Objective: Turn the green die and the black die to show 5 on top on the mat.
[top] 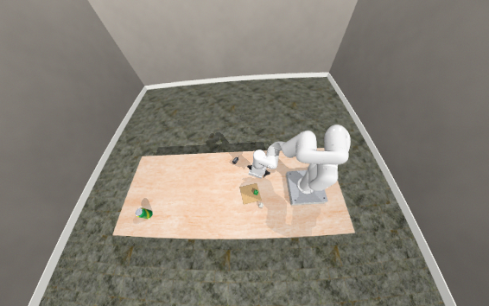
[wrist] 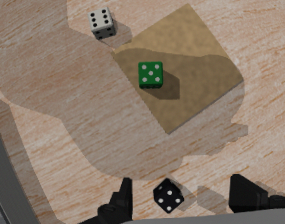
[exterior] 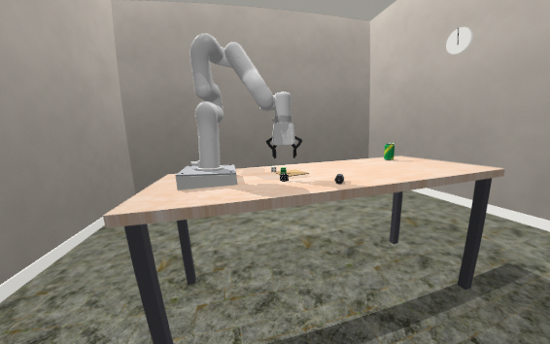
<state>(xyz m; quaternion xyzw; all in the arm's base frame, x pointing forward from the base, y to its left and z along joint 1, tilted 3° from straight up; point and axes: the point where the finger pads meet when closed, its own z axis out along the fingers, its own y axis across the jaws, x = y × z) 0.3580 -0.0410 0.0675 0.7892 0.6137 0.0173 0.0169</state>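
Right now the black die is 90 mm below my hand, 40 mm to the right of it and 10 mm behind it. The rest, counted from my hand: white die 210 mm to the left, 90 mm below, 40 mm behind; then green die 120 mm to the left, 90 mm below, 10 mm ahead; then tan mat 130 mm to the left, 110 mm below, 50 mm ahead.
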